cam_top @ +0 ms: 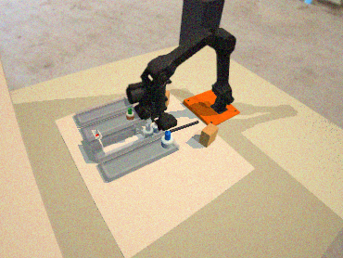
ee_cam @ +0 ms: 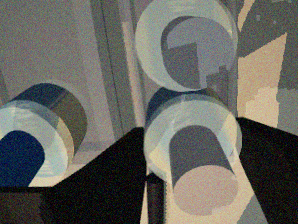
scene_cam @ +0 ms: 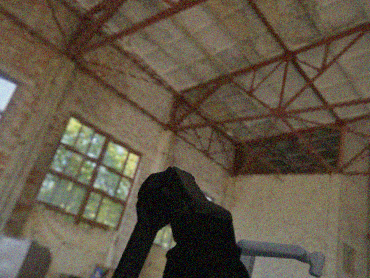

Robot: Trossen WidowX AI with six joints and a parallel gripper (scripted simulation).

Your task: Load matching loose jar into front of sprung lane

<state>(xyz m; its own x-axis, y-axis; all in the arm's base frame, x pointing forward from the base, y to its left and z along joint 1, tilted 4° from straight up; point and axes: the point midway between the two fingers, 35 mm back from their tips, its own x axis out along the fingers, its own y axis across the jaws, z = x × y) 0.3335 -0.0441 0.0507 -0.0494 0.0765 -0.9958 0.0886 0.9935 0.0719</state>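
Right now the thin black strip is 120 mm behind my gripper tip, 40 mm to the left of it and 30 mm below it. From my gripper tip the other things lie so: sprung lane: 140 mm ahead, 40 mm to the right, 20 mm below.
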